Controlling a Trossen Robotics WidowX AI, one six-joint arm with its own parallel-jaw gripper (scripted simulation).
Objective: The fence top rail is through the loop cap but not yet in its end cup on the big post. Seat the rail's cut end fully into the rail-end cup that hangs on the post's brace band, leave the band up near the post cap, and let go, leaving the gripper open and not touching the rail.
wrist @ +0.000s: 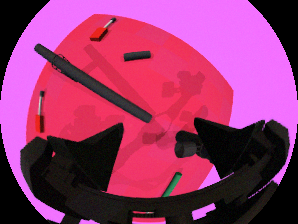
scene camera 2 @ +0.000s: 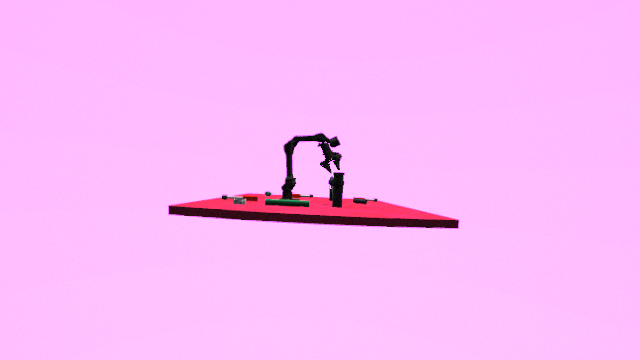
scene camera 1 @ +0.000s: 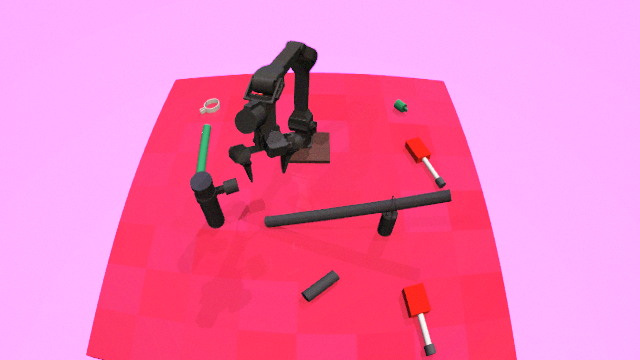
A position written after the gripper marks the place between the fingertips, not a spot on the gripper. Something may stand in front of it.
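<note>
Scene camera 1 shows the gripper (scene camera 1: 267, 177), open and holding nothing, together with a big dark post (scene camera 1: 201, 183) and a dark top rail (scene camera 1: 343, 212). The wrist view shows the gripper (wrist: 159, 124) as well, along with the dark top rail (wrist: 113, 97).
</note>
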